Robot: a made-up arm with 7 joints.
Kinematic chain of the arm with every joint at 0, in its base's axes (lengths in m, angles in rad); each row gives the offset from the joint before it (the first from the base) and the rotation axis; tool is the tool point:
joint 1: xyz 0 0 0.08 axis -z
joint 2: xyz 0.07 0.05 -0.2 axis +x
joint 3: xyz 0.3 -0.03 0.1 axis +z
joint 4: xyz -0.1 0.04 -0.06 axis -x
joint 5: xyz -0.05 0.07 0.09 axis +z
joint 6: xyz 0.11 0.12 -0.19 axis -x
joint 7: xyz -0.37 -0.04 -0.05 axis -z
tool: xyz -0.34 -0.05 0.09
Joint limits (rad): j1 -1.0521..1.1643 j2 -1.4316..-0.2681 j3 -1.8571..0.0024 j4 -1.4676..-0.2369 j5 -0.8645..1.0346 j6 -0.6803..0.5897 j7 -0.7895..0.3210
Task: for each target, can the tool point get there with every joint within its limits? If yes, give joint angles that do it. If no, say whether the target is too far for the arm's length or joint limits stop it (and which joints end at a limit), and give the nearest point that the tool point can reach.
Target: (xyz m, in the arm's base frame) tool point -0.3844 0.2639 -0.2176
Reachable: yes | joints -0.0956 -0.8913 -0.1379 -1.0689 0.0413 -0.0287 0.1902
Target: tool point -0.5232 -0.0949 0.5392
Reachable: no: joint limits stop it (at a limit: joint 1, joint 2, joint 3, joint 4, joint 6, joint 7) | nearest point -0.3856 0.0001 0.3850 | short by 0.227 m
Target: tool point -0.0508 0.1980 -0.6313
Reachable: yes | joints 0.0951 -0.9568 -0.8117 -1.3154 0.5713 -0.0134 0.0747
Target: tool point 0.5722 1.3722 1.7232
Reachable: no: too far | nearest point 0.3416 0.8193 0.4150 | short by 1.439 m
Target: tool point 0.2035 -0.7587 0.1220
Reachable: no: joint limits stop it (at a limit: joint 3, joint 4, joint 5, joint 6, joint 7) | nearest point 0.1033 -0.3852 0.0103 | short by 0.403 m
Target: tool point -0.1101 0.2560 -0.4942
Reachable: yes | joints -0.1439 -0.3577 -0.7841 -1.1245 0.6492 0.0470 -0.2746
